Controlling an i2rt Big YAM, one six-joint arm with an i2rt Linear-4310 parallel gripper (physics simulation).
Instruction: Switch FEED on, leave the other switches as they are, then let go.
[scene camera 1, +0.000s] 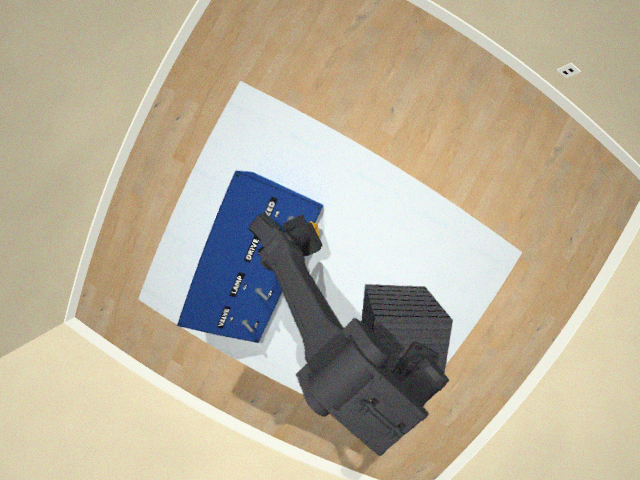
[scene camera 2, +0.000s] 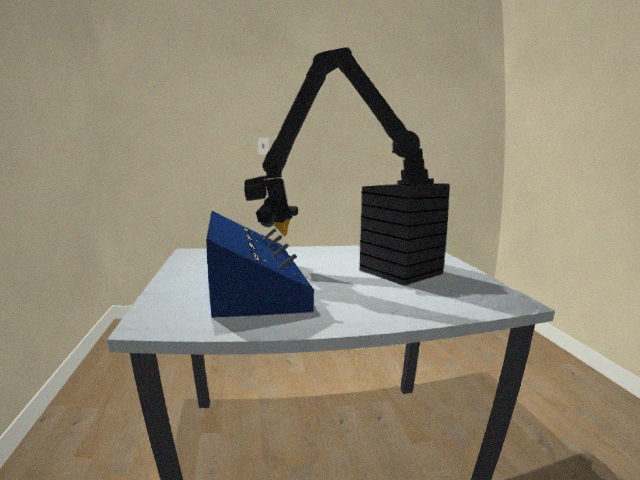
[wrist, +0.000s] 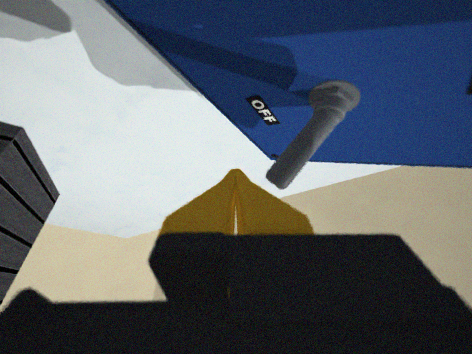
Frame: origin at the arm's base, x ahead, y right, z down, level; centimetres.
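Seen in the pictures: gripper, fingertip midpoint: (scene camera 1: 315, 225) (scene camera 2: 285, 235) (wrist: 235, 176); arm's base at its link origin: (scene camera 1: 414, 365) (scene camera 2: 415, 184).
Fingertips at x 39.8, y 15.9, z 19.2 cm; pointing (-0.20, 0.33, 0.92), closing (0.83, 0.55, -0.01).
Observation:
Pixels of each thing's top centre, then the offset from my fingertips to it. Level surfaces: height alone.
- FEED label at its top centre: (scene camera 1: 268, 211) dx +13.3, dy -2.7, dz -3.0 cm
- grey lever at its top centre: (wrist: 312, 178) dx +5.1, dy -2.0, dz -2.9 cm
- LAMP lever at its top centre: (scene camera 1: 261, 297) dx +3.2, dy -25.9, dz -2.9 cm
- VALVE lever at its top centre: (scene camera 1: 247, 329) dx +2.3, dy -37.9, dz -2.9 cm
- white table at its surface level: dz +10.2 cm
The blue switch panel (scene camera 1: 217, 232) (scene camera 2: 258, 289) (wrist: 400, 60) has a sloping face. The FEED label (scene camera 1: 271, 206) is partly covered by the arm in scene camera 1. A grey lever (wrist: 310, 140), the FEED one, leans toward its OFF label (wrist: 262, 110) in the wrist view; its ON label is outside that view. My gripper (scene camera 1: 315, 229) (scene camera 2: 283, 234) (wrist: 235, 176) is shut and empty. Its yellow tips are beside the lever's free end, on the OFF side, with a gap between them in the wrist view. The LAMP lever (scene camera 1: 262, 293) and VALVE lever (scene camera 1: 248, 326) show uncovered; the DRIVE lever is hidden in scene camera 1.
The white table (scene camera 1: 439, 227) (scene camera 2: 170, 330) bears the panel and the dark ribbed pedestal (scene camera 1: 408, 304) (scene camera 2: 403, 232) (wrist: 25, 195) under the arm. Several grey levers stand in a row along the panel, close together below the gripper in scene camera 2.

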